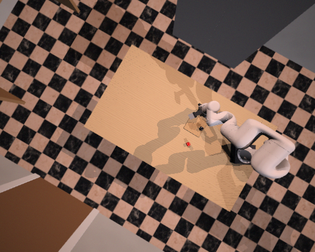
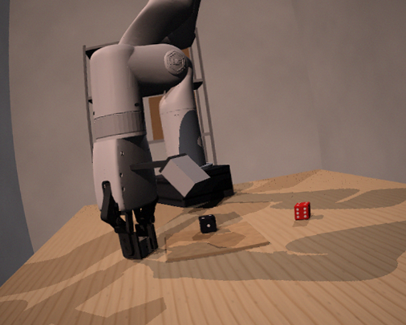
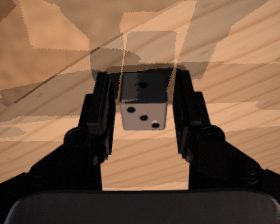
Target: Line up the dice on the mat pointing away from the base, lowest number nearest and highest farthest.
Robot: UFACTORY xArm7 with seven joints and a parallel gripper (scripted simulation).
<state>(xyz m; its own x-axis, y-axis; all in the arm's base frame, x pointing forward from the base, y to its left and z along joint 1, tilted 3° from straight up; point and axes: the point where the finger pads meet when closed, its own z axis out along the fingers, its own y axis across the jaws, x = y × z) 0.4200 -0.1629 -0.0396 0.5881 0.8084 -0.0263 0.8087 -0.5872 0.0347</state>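
Right now the white die is 1 cm below my hand. Round my hand: thin mat 11 cm to the left, 2 cm below, 1 cm behind; red die 27 cm to the left, 2 cm behind, 1 cm below; black die 12 cm to the left, 6 cm behind.
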